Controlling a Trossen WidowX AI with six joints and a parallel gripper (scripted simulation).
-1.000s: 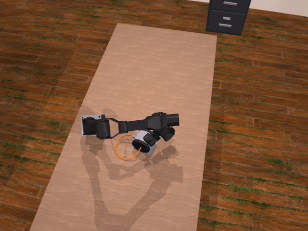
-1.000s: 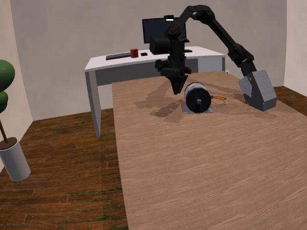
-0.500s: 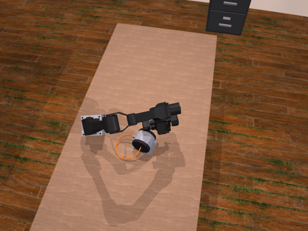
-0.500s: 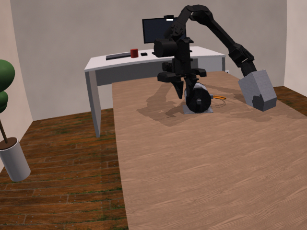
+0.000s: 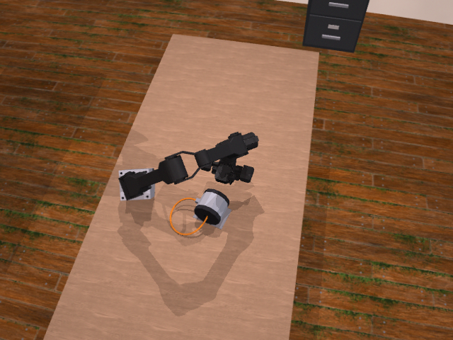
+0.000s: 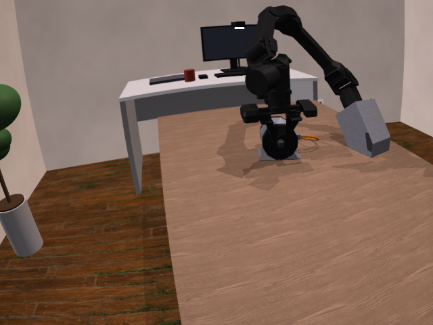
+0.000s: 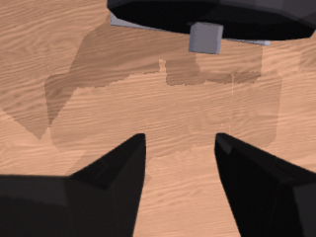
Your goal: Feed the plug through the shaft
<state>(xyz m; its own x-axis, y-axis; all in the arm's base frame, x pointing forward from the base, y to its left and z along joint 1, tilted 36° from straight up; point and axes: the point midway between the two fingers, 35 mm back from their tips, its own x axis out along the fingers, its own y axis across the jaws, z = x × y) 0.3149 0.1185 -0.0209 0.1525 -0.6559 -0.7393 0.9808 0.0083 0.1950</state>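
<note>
The grey plug lies 60 mm to the right of my hand, 60 mm below it and 20 mm behind it.
</note>
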